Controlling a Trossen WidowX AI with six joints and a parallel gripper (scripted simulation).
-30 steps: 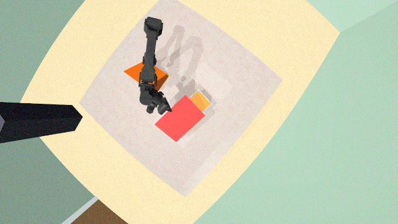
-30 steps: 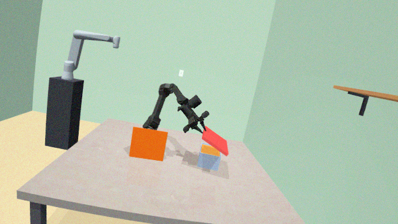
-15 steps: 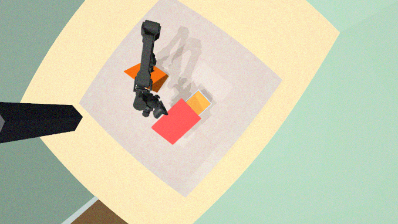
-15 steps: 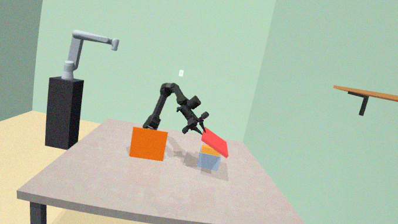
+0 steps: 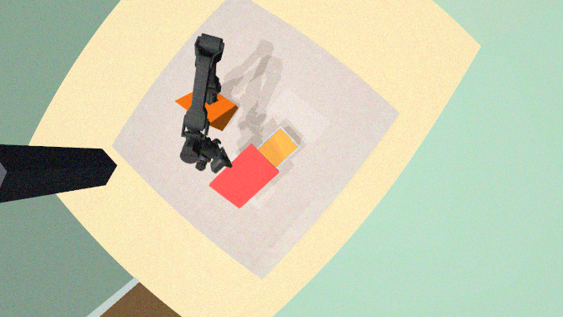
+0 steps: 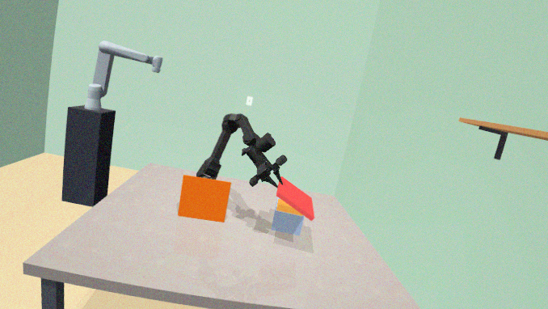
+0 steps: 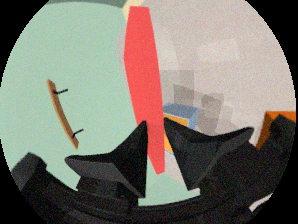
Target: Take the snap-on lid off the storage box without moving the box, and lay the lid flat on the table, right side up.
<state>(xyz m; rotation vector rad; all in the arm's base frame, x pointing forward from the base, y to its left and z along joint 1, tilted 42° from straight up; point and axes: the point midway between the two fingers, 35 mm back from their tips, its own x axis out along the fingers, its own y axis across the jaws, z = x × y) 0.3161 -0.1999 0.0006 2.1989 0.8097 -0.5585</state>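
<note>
My gripper tip is 70 mm short of the red lid, 10 mm to the left of it and 30 mm above it. Round my gripper tip: storage box (90 mm ahead, 160 mm to the left, 190 mm below).
</note>
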